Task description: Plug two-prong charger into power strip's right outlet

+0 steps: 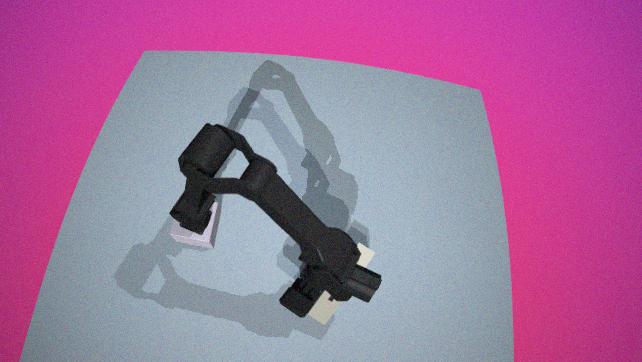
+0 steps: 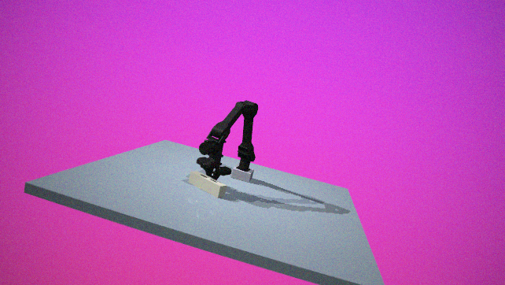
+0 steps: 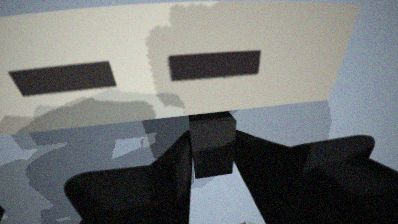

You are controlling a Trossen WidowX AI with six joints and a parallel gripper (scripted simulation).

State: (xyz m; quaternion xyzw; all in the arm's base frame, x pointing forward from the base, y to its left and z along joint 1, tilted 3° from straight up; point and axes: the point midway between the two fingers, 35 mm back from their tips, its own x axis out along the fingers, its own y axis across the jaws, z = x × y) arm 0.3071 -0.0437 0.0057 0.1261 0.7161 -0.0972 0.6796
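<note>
Right now the dark two-prong charger is 20 mm ahead of my gripper tip, 10 mm to the right of it and 10 mm above it.
</note>
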